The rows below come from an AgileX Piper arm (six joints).
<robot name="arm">
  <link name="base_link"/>
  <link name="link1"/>
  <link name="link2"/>
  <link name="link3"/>
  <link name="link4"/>
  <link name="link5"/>
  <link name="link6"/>
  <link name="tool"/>
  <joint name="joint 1" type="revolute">
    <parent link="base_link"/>
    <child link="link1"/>
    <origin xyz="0 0 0.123" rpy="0 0 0"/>
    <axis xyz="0 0 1"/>
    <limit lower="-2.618" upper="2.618"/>
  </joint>
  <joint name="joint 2" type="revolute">
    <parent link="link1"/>
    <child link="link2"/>
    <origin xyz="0 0 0" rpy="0 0 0"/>
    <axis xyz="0 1 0"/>
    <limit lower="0" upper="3.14"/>
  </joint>
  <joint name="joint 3" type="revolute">
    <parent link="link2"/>
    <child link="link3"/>
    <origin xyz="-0.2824 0 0.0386" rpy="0 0 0"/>
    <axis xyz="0 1 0"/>
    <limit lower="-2.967" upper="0"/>
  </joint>
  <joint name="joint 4" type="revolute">
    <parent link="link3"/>
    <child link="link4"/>
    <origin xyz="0.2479 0 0.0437" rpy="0 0 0"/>
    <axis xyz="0.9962 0 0.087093"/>
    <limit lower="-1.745" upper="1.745"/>
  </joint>
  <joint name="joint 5" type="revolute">
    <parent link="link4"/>
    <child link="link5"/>
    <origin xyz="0 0 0" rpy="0 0 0"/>
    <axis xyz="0 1 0"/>
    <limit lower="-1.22" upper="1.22"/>
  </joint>
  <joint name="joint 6" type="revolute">
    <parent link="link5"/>
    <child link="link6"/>
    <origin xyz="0.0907 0 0.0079" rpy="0 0 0"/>
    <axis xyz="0.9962 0 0.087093"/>
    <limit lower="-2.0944" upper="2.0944"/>
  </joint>
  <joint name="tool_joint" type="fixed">
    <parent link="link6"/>
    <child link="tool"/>
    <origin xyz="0 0 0" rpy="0 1.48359 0"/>
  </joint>
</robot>
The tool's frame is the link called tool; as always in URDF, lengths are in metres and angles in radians.
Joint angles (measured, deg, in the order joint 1, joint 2, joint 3, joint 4, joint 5, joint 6), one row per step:
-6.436, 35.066, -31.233, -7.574, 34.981, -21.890
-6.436, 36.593, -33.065, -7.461, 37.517, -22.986
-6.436, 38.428, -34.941, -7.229, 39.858, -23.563
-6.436, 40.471, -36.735, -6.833, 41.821, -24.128
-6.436, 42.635, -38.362, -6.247, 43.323, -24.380
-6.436, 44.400, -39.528, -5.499, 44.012, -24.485
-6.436, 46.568, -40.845, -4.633, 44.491, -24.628
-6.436, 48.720, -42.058, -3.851, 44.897, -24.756
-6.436, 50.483, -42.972, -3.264, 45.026, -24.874
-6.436, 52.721, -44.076, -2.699, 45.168, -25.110
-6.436, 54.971, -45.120, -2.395, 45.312, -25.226
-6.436, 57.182, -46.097, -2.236, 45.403, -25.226
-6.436, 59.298, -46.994, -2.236, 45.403, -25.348
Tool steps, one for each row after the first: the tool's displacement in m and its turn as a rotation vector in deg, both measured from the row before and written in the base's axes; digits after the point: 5 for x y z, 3 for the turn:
0.00300, -0.00066, 0.00394, -0.516, 2.367, 0.293
0.00421, -0.00062, 0.00368, 0.042, 2.337, 0.053
0.00533, -0.00048, 0.00307, 0.217, 2.232, 0.126
0.00627, -0.00028, 0.00218, 0.627, 1.991, 0.005
0.00575, 0.00009, 0.00130, 0.813, 1.208, 0.007
0.00752, 0.00007, 0.00114, 0.909, 1.243, 0.053
0.00760, -0.00001, 0.00041, 0.839, 1.264, 0.045
0.00647, -0.00008, -0.00010, 0.613, 0.920, 0.057
0.00825, -0.00030, -0.00069, 0.548, 1.231, 0.138
0.00827, -0.00060, -0.00139, 0.378, 1.320, 0.059
0.00816, -0.00074, -0.00191, 0.305, 1.299, -0.019
0.00788, -0.00089, -0.00227, 0.063, 1.223, 0.096

